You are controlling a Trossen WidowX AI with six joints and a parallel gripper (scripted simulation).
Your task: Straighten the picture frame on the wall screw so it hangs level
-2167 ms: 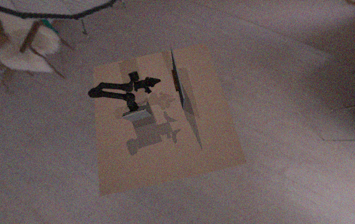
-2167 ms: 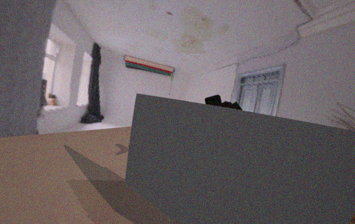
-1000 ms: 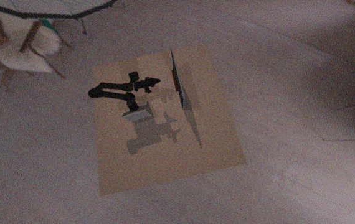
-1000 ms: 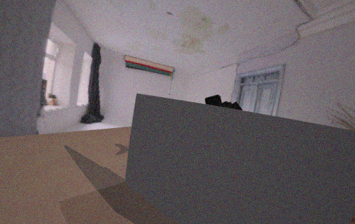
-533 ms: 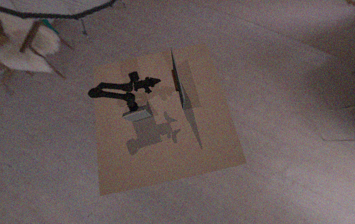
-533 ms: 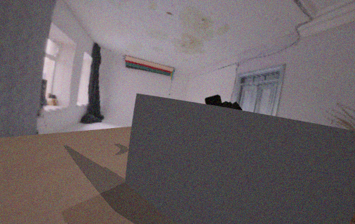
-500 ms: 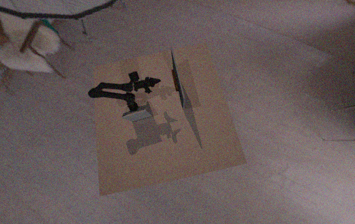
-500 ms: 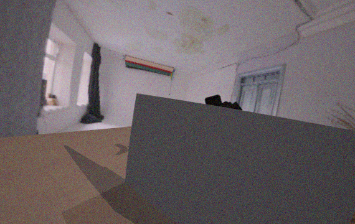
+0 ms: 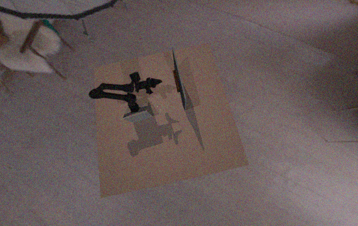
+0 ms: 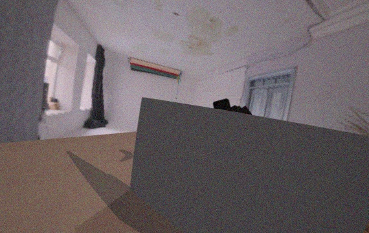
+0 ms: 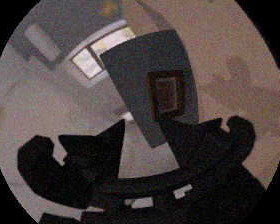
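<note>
The picture frame lies 130 mm ahead of my gripper tip, 30 mm to the left of it and 110 mm below it. From my gripper tip the other things lie so: wall panel: 140 mm ahead, 30 mm to the left, 110 mm below.
</note>
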